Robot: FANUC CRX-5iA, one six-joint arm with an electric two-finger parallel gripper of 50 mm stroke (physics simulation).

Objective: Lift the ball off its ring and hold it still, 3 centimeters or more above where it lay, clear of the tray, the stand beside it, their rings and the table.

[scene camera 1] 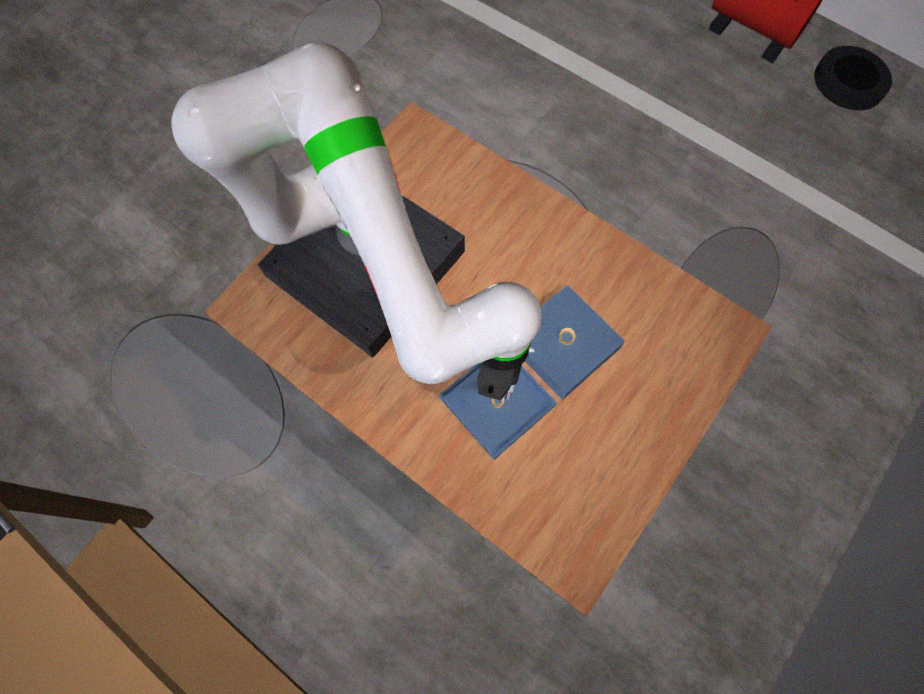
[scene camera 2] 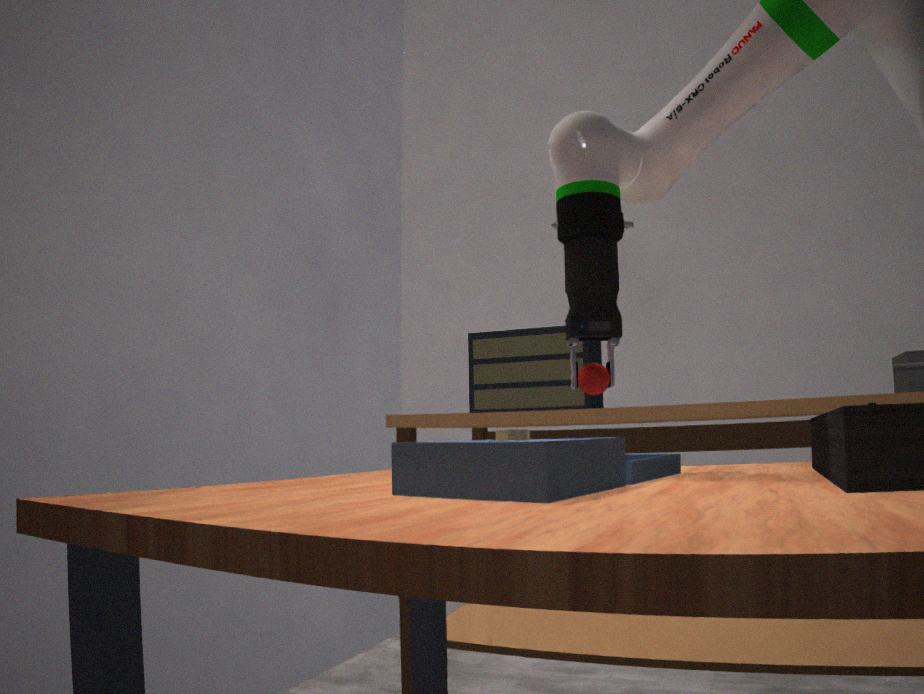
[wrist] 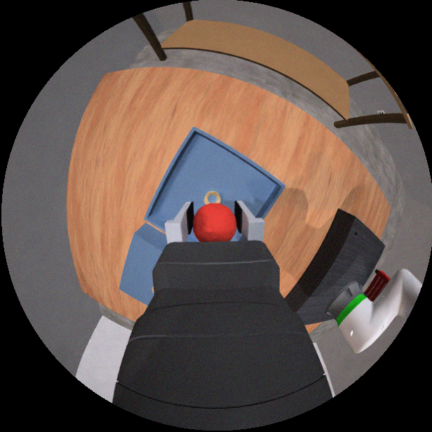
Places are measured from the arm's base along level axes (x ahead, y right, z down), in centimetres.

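Pixels of known places: gripper, fingertip midpoint: [scene camera 2: 592, 387].
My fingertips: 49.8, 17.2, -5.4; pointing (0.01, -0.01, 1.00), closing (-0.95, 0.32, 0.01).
Note:
Ahead of a thing's pixels: the offset from my fingertips to its middle, as dx, dy, dz. "*": to the spot under its first point. Level surfaces: height alone.
A red ball @(-0.4, -1.1, -1.1) [scene camera 2: 593, 378] [wrist: 215, 223] is held between the two fingers of my gripper [scene camera 2: 593, 377] [wrist: 213, 210], which is shut on it. Ball and fingers hang well above the tray and the stand, with air below them in scene camera 2. The blue tray [scene camera 1: 494, 437] [scene camera 2: 653, 468] [wrist: 215, 155] has low walls. Its tan ring @(* +0.3, -1.2, +12.2) [scene camera 1: 498, 402] [wrist: 212, 192] lies on the tray floor with no ball on it. The blue stand [scene camera 1: 590, 351] [scene camera 2: 470, 472] [wrist: 137, 270] is beside the tray and bears another tan ring [scene camera 1: 566, 328] [scene camera 2: 512, 434]. The ball is hidden in scene camera 1.
All this is on the wooden table @(dz +12.6) [scene camera 1: 597, 478] [scene camera 2: 298, 515] [wrist: 120, 150]. The black robot base plate [scene camera 1: 321, 298] [scene camera 2: 881, 448] [wrist: 345, 260] is near the tray. A wooden bench [scene camera 2: 418, 420] [wrist: 260, 50] stands beyond the table.

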